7 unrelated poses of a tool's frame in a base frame.
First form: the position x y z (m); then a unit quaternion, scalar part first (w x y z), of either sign.
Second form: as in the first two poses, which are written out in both.
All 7 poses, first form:
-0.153 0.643 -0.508 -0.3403 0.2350 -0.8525 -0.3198
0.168 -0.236 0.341 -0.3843 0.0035 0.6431 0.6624
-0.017 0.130 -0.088 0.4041 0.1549 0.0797 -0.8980
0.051 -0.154 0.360 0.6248 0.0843 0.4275 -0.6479
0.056 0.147 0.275 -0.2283 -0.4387 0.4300 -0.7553
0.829 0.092 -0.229 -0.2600 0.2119 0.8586 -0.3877
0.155 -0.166 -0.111 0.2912 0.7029 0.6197 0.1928
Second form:
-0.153 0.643 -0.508 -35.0 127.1 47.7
0.168 -0.236 0.341 -0.5 -93.9 -96.7
-0.017 0.130 -0.088 22.4 11.5 -129.9
0.051 -0.154 0.360 11.1 56.2 -85.2
0.056 0.147 0.275 69.2 -67.8 119.2
0.829 0.092 -0.229 -32.9 -133.3 60.2
0.155 -0.166 -0.111 107.4 94.7 29.5

